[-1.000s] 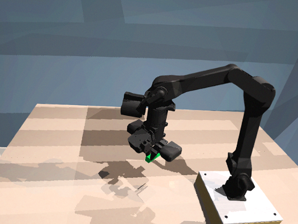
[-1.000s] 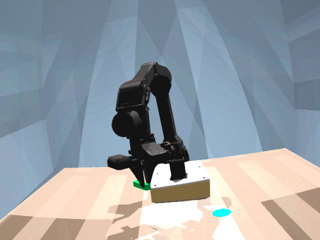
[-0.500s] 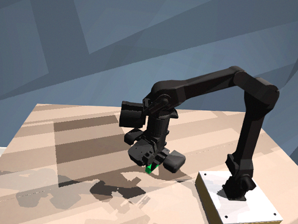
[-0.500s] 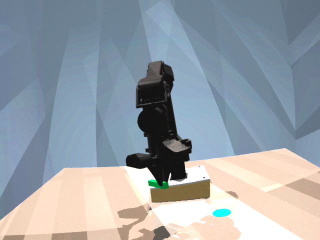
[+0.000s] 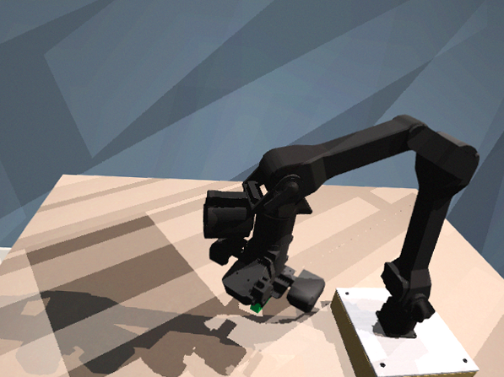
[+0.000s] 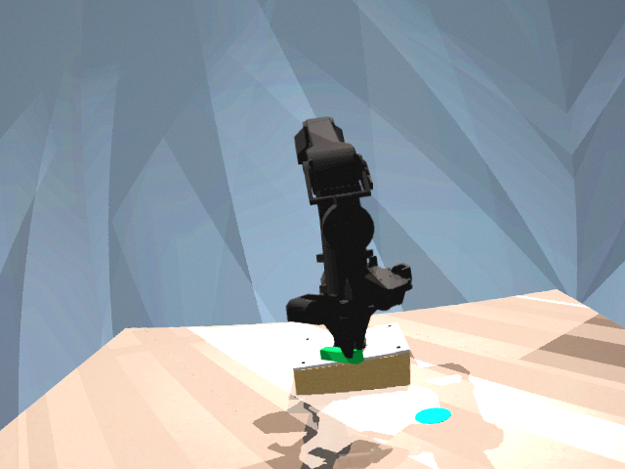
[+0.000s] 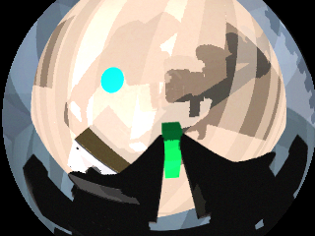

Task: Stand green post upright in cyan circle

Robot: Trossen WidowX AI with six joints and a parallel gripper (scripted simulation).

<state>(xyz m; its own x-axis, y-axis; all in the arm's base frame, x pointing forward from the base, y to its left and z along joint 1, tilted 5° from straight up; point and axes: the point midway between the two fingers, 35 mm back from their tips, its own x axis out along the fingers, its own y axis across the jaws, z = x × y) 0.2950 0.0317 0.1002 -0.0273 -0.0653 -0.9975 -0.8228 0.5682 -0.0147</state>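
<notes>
The cyan circle lies 140 mm below my gripper tip, 120 mm to the left of it and 60 mm behind it. From my gripper tip the other things lie so: green post 20 mm to the right, 10 mm behind.
</notes>
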